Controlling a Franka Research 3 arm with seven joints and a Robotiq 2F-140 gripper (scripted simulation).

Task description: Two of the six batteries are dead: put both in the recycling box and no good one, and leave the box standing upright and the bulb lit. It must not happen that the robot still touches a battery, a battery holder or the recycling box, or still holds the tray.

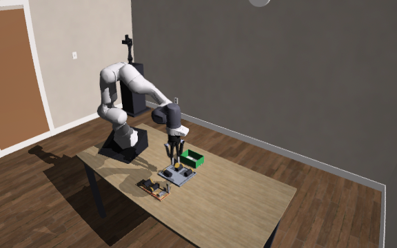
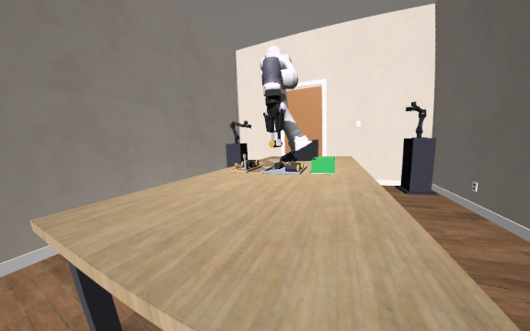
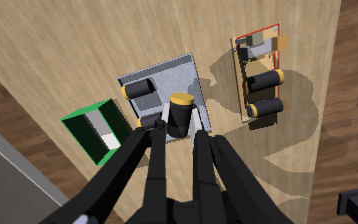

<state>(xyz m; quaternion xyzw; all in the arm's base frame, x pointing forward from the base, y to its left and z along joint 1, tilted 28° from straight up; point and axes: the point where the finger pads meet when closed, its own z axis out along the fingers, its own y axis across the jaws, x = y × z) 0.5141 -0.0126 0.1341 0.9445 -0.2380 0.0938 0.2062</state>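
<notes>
My gripper is now 14 cm to the left of the bulb, 8 cm above it and 5 cm short of it. Also, from my hand: green recycling box 23 cm to the left, 14 cm below, 2 cm behind; then grey tray 16 cm below, 5 cm to the left, 2 cm behind.
</notes>
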